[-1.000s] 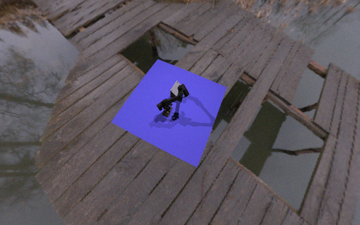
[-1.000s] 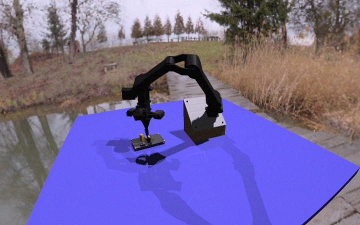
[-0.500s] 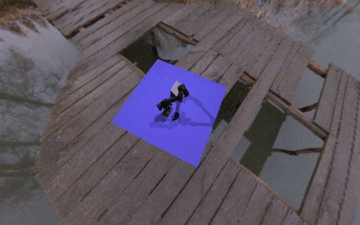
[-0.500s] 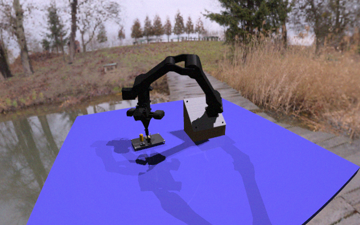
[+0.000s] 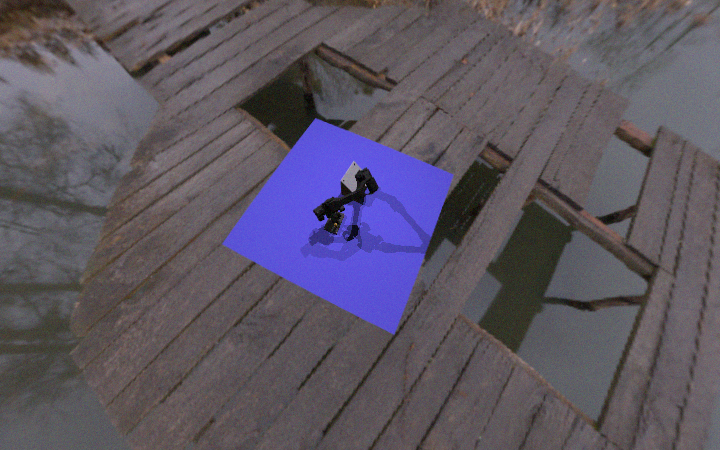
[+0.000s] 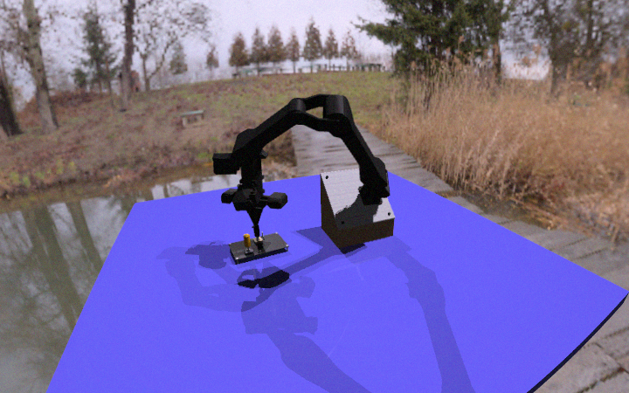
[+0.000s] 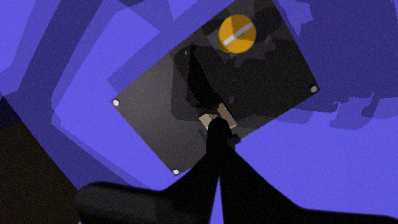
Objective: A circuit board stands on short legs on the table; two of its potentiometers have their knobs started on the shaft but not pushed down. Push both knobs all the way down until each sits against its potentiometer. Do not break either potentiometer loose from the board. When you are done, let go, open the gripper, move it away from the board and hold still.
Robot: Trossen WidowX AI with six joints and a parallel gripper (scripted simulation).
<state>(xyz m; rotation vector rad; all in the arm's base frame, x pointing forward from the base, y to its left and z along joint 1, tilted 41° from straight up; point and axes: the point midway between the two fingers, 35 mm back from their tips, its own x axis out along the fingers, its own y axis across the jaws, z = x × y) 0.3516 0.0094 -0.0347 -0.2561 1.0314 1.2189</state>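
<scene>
Right now the black knob is 1 cm below my gripper tip. Also, from my gripper tip: orange knob 6 cm to the left, 3 cm ahead, 1 cm below.
</scene>
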